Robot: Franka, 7 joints.
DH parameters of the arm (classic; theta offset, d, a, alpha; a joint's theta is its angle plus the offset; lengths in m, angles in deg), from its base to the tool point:
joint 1: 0 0.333 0 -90
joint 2: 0 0 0 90
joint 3: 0 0.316 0.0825 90
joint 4: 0 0 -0.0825 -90
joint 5: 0 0.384 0 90
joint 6: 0 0 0.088 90
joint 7: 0 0.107 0 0
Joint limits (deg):
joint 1: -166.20..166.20
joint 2: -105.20..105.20
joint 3: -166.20..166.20
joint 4: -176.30..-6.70
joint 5: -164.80..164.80
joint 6: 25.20..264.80
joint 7: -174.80..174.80
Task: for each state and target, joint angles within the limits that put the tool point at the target. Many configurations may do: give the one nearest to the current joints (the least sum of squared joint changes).
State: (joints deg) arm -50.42 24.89 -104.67 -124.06 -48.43 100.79 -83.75
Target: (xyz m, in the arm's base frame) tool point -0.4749 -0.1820 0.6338
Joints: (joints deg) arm -51.23 29.59 -113.38 -108.73 -51.48 101.50 -83.75
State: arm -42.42 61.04 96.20 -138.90 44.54 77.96 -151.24
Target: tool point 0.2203 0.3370 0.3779
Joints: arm -39.94 59.38 87.46 -136.48 43.55 83.09 -151.24
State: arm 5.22 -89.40 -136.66 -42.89 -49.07 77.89 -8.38
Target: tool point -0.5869 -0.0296 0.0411
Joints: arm -12.60 -77.33 -146.27 -60.93 -44.21 51.06 -8.38
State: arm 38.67 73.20 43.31 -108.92 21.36 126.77 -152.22
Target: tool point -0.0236 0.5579 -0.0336
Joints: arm 43.34 78.08 43.35 -100.33 21.57 130.71 -152.22
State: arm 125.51 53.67 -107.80 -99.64 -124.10 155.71 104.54
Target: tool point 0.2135 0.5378 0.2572
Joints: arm 138.05 61.83 -78.25 -115.57 -124.17 165.11 104.54
